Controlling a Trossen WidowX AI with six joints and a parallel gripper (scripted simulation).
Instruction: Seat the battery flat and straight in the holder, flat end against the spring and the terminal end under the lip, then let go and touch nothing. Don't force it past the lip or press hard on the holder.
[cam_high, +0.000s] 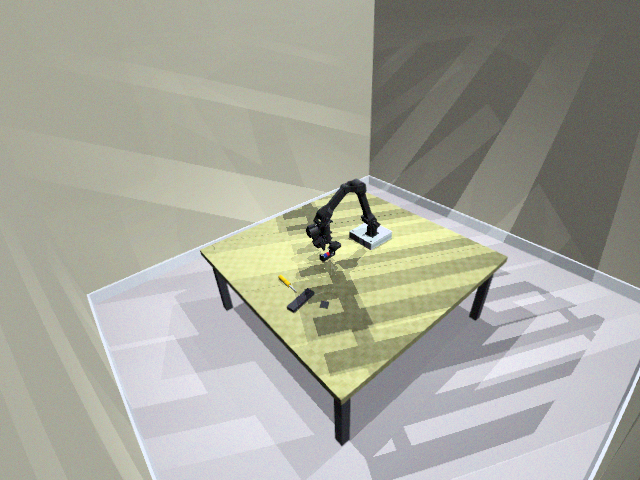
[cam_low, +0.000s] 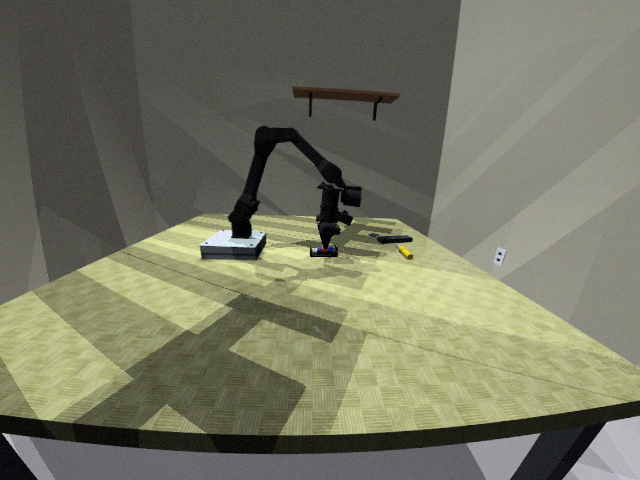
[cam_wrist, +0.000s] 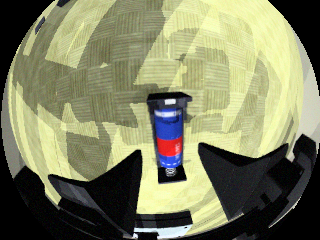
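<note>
My gripper tip is 2 cm above the battery and 1 cm short of it. From my gripper tip the other things lie so: yellow screwdriver 32 cm ahead, 3 cm to the left, 2 cm below.
</note>
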